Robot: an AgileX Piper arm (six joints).
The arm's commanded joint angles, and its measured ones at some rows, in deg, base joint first. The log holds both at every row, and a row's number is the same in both.
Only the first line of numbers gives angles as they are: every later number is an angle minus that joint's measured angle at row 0.
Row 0, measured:
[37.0 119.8 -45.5 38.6 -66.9 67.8]
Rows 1 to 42, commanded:
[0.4 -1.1 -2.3 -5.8 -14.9 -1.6]
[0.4 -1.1 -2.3 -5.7 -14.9 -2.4]
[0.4 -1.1 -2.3 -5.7 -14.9 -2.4]
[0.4 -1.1 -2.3 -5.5 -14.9 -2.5]
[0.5 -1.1 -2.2 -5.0 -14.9 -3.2]
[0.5 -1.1 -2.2 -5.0 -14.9 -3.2]
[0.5 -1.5 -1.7 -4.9 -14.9 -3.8]
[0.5 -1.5 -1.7 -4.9 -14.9 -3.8]
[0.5 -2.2 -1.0 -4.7 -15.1 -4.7]
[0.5 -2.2 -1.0 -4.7 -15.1 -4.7]
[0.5 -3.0 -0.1 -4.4 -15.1 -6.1]
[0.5 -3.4 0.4 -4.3 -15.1 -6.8]
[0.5 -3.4 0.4 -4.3 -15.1 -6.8]
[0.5 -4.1 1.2 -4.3 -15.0 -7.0]
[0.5 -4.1 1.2 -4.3 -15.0 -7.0]
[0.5 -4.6 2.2 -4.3 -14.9 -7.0]
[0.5 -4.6 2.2 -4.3 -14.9 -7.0]
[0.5 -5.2 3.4 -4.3 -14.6 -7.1]
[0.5 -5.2 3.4 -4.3 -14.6 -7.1]
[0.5 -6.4 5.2 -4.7 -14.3 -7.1]
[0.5 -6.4 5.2 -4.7 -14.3 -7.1]
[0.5 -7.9 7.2 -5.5 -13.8 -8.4]
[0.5 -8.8 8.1 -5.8 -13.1 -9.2]
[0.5 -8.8 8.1 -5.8 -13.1 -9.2]
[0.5 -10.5 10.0 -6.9 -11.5 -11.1]
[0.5 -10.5 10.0 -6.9 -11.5 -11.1]
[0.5 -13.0 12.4 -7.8 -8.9 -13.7]
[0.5 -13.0 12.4 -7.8 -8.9 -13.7]
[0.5 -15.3 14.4 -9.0 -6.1 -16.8]
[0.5 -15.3 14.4 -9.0 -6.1 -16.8]
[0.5 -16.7 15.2 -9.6 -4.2 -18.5]
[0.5 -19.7 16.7 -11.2 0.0 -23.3]
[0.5 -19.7 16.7 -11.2 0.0 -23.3]
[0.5 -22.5 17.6 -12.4 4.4 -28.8]
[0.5 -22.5 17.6 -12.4 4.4 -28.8]
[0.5 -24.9 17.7 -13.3 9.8 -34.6]
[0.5 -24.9 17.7 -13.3 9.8 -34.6]
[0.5 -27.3 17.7 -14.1 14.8 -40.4]
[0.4 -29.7 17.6 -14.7 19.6 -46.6]
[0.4 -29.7 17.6 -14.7 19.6 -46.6]
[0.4 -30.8 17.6 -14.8 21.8 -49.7]
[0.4 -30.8 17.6 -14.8 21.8 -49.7]
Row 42, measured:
[0.6 -29.0 17.6 -13.5 17.9 -44.0]
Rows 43 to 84, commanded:
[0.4 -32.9 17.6 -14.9 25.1 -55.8]
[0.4 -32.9 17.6 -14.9 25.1 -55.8]
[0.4 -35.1 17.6 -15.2 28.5 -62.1]
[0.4 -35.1 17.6 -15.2 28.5 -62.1]
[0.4 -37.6 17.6 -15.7 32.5 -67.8]
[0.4 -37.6 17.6 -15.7 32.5 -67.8]
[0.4 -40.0 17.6 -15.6 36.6 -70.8]
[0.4 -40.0 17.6 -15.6 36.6 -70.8]
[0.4 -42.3 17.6 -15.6 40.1 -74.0]
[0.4 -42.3 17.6 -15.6 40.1 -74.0]
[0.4 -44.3 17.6 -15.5 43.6 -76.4]
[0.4 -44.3 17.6 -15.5 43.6 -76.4]
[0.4 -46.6 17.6 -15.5 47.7 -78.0]
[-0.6 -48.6 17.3 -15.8 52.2 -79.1]
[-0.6 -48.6 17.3 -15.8 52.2 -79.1]
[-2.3 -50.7 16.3 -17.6 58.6 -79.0]
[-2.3 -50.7 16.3 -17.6 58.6 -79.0]
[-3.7 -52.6 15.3 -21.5 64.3 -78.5]
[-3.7 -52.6 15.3 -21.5 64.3 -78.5]
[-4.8 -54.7 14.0 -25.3 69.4 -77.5]
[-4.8 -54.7 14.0 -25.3 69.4 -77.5]
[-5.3 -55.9 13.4 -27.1 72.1 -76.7]
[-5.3 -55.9 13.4 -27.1 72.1 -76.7]
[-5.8 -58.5 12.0 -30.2 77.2 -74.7]
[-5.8 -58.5 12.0 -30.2 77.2 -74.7]
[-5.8 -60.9 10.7 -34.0 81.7 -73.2]
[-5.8 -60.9 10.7 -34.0 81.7 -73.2]
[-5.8 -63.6 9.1 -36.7 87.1 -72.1]
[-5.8 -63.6 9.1 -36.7 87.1 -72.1]
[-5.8 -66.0 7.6 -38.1 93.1 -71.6]
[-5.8 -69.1 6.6 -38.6 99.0 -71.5]
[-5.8 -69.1 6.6 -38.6 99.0 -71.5]
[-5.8 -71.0 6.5 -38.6 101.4 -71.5]
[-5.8 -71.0 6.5 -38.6 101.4 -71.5]
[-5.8 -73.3 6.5 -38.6 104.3 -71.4]
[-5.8 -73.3 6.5 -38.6 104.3 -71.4]
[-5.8 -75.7 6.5 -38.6 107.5 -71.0]
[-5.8 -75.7 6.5 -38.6 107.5 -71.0]
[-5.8 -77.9 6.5 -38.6 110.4 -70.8]
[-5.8 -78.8 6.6 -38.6 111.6 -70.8]
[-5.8 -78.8 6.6 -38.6 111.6 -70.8]
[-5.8 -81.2 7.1 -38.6 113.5 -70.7]
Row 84, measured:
[-5.5 -78.2 7.0 -38.6 110.3 -71.4]
